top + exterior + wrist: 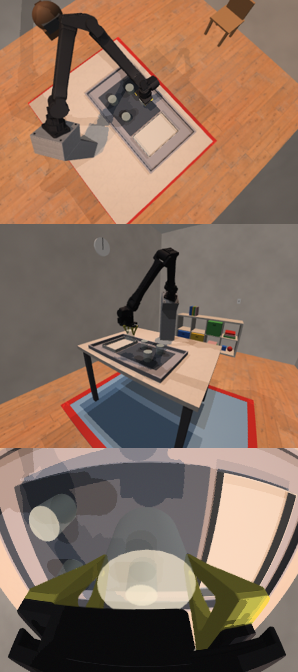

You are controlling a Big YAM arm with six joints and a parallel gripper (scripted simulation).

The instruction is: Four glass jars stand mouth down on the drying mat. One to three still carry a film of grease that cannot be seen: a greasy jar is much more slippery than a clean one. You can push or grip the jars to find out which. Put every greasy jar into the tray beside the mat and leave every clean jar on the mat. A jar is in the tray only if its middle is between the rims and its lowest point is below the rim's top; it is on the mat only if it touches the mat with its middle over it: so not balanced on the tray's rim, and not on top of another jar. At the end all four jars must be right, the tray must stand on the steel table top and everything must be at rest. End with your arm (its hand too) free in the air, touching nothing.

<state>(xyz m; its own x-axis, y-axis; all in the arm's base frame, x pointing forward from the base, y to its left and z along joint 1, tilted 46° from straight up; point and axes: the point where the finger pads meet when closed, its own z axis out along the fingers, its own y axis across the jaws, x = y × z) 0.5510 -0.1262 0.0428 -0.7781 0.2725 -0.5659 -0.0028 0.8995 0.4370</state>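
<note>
The pale tray is 8 cm behind my hand, 23 cm to the right of it and 18 cm below it. From my hand the other things lie so: dark drying mat 8 cm behind, 9 cm to the left, 18 cm below.
</note>
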